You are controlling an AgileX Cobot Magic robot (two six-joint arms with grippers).
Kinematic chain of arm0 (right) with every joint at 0, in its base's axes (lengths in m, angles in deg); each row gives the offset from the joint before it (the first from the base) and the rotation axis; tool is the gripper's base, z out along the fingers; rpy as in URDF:
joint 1: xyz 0 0 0.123 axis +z
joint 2: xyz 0 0 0 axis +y
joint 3: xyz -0.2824 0 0.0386 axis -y
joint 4: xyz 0.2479 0 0.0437 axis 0.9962 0 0.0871
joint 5: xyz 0 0 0 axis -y
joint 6: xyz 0.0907 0 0.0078 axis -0.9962 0 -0.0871
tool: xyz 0 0 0 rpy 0 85 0
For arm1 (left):
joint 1: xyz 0 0 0.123 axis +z
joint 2: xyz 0 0 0 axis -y
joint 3: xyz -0.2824 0 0.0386 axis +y
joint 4: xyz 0.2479 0 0.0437 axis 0.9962 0 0.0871
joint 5: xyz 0 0 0 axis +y
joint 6: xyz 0.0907 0 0.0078 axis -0.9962 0 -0.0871
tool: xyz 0 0 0 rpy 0 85 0
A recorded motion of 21 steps. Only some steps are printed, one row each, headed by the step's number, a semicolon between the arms.
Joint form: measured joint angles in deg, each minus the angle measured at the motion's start. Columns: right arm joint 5, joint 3, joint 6, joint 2, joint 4, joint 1; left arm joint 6, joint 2, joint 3, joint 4, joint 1, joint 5.
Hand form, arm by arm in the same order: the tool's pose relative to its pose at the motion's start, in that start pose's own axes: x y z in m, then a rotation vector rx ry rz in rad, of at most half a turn. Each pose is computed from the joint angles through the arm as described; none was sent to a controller.
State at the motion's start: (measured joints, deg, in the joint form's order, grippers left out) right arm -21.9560 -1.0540 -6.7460 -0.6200 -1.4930 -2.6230; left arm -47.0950 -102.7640 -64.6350 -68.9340 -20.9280 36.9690
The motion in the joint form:
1: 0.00 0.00 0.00 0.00 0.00 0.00; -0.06 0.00 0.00 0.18 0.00 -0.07
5: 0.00 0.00 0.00 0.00 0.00 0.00; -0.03 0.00 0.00 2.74 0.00 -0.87
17: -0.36 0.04 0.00 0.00 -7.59 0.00; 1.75 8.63 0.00 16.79 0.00 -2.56
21: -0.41 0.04 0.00 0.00 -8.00 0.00; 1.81 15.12 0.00 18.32 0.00 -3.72
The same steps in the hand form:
1: 0.0000 0.0000 0.0000 0.0000 0.0000 0.0000; 0.0001 0.0002 0.0000 -0.0022 0.0006 0.0036
5: 0.0000 0.0000 0.0000 0.0000 0.0000 0.0000; 0.0009 0.0028 0.0000 -0.0305 0.0105 0.0390
17: -0.0005 -0.0046 -0.0002 0.0503 -0.0003 -0.1227; -0.0075 -0.0202 -0.0439 -0.1297 -0.0360 0.2840
21: -0.0005 -0.0048 -0.0002 0.0531 0.0002 -0.1293; -0.0140 -0.0438 -0.0779 -0.1393 -0.1398 0.3606

